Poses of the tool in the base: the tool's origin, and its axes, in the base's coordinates. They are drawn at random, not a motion.
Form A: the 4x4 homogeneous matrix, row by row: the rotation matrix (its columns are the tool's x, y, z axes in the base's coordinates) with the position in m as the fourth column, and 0 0 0 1 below. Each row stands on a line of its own.
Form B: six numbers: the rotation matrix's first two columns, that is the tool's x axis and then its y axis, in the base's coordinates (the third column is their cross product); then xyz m. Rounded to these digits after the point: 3 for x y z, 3 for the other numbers.
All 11 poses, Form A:
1:
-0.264 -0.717 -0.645 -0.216
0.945 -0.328 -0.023 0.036
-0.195 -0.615 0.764 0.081
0 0 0 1
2:
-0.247 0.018 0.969 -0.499
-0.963 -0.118 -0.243 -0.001
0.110 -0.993 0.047 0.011
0 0 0 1
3:
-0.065 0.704 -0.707 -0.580
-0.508 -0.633 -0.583 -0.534
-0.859 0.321 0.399 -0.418
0 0 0 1
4:
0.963 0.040 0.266 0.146
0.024 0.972 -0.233 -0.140
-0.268 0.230 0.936 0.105
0 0 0 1
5:
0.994 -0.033 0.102 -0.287
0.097 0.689 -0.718 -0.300
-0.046 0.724 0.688 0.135
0 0 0 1
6:
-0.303 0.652 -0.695 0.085
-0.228 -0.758 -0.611 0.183
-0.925 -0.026 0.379 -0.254
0 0 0 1
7:
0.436 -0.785 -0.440 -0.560
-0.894 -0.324 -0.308 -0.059
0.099 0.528 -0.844 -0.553
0 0 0 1
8:
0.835 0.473 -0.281 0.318
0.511 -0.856 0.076 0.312
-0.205 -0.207 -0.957 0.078
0 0 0 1
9:
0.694 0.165 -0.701 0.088
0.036 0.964 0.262 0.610
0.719 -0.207 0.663 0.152
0 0 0 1
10:
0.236 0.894 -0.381 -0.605
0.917 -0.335 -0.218 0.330
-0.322 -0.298 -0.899 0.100
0 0 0 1
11:
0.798 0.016 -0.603 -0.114
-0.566 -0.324 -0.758 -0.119
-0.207 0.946 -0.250 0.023
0 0 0 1
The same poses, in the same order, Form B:
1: -0.264 0.945 -0.195 -0.717 -0.328 -0.615 -0.216 0.036 0.081
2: -0.247 -0.963 0.110 0.018 -0.118 -0.993 -0.499 -0.001 0.011
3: -0.065 -0.508 -0.859 0.704 -0.633 0.321 -0.580 -0.534 -0.418
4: 0.963 0.024 -0.268 0.040 0.972 0.230 0.146 -0.140 0.105
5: 0.994 0.097 -0.046 -0.033 0.689 0.724 -0.287 -0.300 0.135
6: -0.303 -0.228 -0.925 0.652 -0.758 -0.026 0.085 0.183 -0.254
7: 0.436 -0.894 0.099 -0.785 -0.324 0.528 -0.560 -0.059 -0.553
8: 0.835 0.511 -0.205 0.473 -0.856 -0.207 0.318 0.312 0.078
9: 0.694 0.036 0.719 0.165 0.964 -0.207 0.088 0.610 0.152
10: 0.236 0.917 -0.322 0.894 -0.335 -0.298 -0.605 0.330 0.100
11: 0.798 -0.566 -0.207 0.016 -0.324 0.946 -0.114 -0.119 0.023
